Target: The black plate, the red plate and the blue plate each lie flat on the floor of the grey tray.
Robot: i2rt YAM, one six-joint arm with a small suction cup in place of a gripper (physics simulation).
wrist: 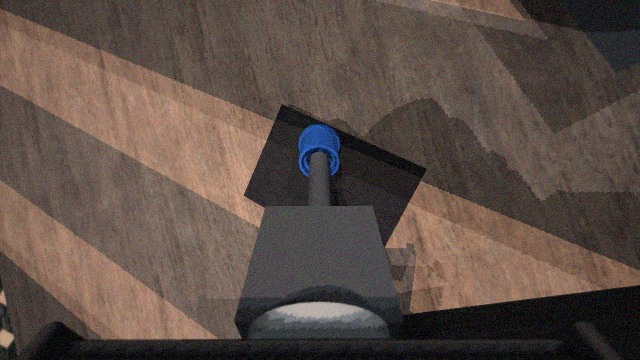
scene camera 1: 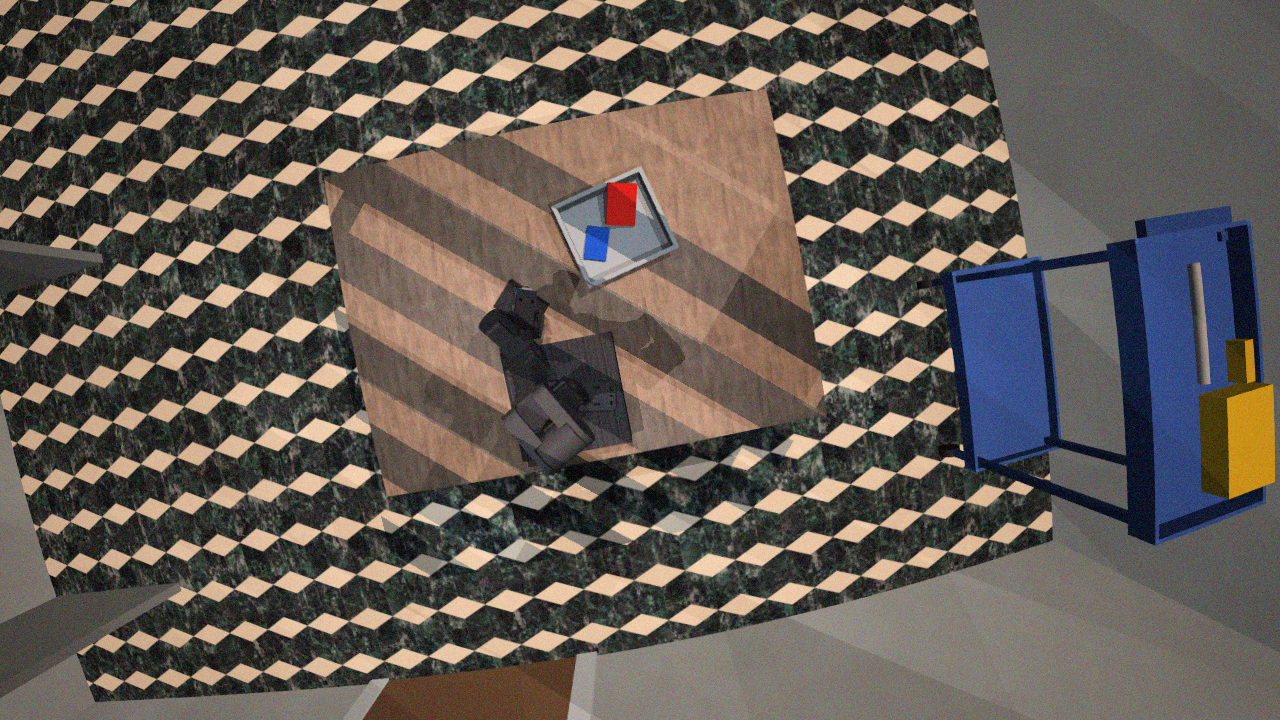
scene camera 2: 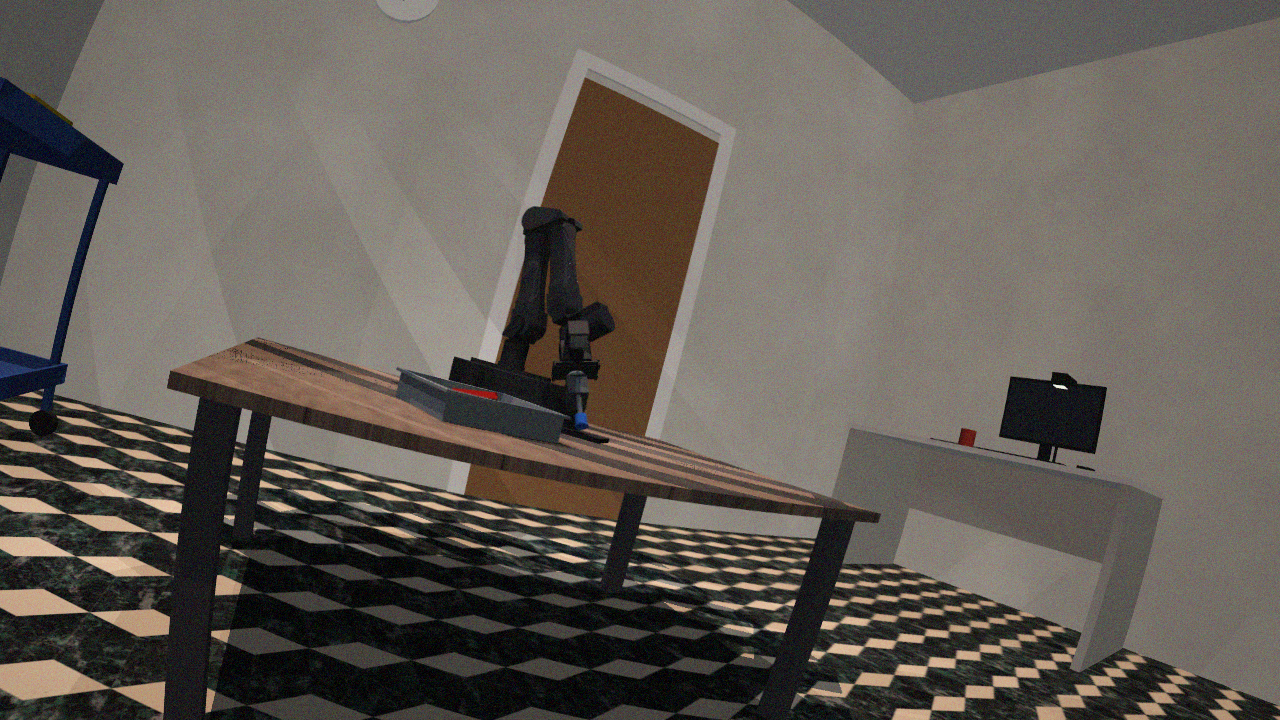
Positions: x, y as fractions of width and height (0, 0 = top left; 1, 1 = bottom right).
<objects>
blue plate: scene camera 1 0.47, 0.34; not seen in the wrist view (out of frame); not seen in scene camera 2 (hidden by a grey tray)
</objects>
